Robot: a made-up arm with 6 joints.
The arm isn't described. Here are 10 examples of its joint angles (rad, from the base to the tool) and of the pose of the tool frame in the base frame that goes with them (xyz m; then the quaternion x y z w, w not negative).
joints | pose
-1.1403 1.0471 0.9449 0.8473 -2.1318 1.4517 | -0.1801 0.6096 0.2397 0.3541 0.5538 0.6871 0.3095
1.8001 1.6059 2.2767 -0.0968 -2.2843 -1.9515 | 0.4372 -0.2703 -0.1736 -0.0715 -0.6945 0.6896 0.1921
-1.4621 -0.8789 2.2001 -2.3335 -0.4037 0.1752 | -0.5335 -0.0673 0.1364 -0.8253 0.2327 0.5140 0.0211
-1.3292 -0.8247 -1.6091 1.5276 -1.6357 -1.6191 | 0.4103 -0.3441 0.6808 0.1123 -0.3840 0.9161 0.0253
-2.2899 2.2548 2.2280 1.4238 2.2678 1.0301 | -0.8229 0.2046 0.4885 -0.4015 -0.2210 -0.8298 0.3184
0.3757 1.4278 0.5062 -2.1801 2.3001 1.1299 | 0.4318 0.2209 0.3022 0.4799 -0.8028 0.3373 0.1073
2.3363 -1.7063 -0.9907 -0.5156 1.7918 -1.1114 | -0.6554 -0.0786 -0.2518 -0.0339 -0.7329 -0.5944 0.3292
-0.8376 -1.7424 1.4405 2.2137 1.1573 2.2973 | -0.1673 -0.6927 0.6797 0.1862 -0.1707 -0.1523 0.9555
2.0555 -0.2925 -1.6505 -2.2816 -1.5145 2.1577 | -0.0751 -0.1475 0.2123 -0.3739 0.5440 -0.7508 0.0236
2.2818 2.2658 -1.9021 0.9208 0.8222 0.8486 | -0.1188 0.1178 -0.1096 -0.5137 0.2625 0.3752 0.7256
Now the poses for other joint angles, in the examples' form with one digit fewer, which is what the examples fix.
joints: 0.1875 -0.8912 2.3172 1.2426 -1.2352 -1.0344
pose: 0.678 -0.470 0.595 -0.174 0.769 -0.313 0.529
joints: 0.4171 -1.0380 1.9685 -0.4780 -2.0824 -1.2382
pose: 0.711 -0.072 0.609 -0.158 0.545 0.657 0.496
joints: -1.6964 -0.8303 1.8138 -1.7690 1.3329 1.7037
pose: -0.399 -0.173 0.285 -0.942 0.039 0.171 0.284
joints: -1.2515 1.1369 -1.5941 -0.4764 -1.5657 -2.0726
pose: 0.185 0.423 0.234 0.064 -0.638 -0.719 0.268
